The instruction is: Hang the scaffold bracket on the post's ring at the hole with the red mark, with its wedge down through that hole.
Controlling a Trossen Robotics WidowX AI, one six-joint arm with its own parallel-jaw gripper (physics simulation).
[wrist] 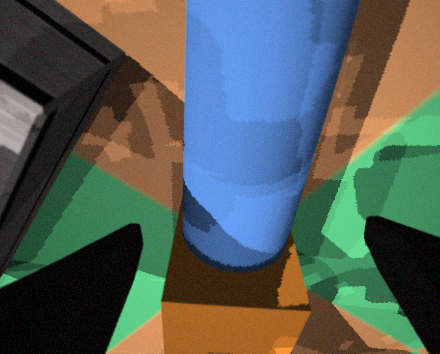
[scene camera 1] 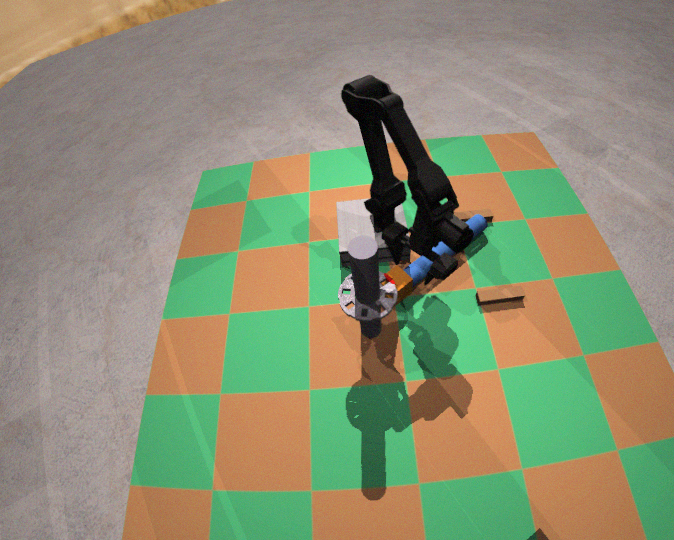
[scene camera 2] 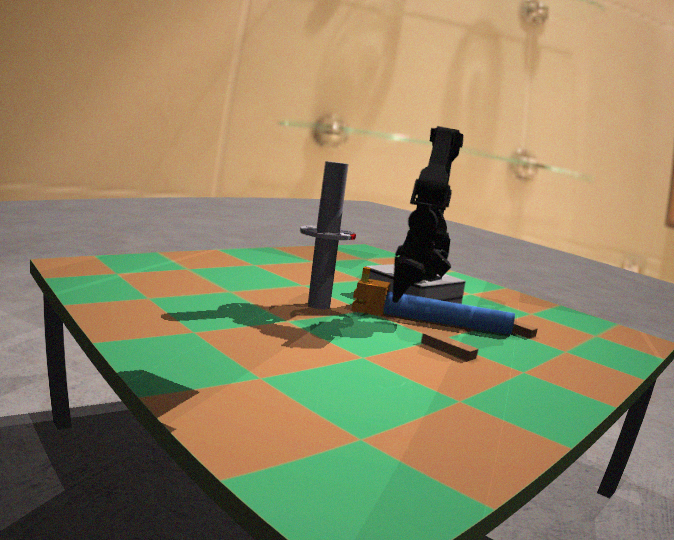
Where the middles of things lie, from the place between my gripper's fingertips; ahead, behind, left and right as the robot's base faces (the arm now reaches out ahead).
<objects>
I see the scaffold bracket (scene camera 2: 377, 300) 9 cm to the left of my hand and 4 cm behind it. Also, from my hand: grey post (scene camera 2: 335, 174): 13 cm to the right, 12 cm above, 10 cm ahead.
</objects>
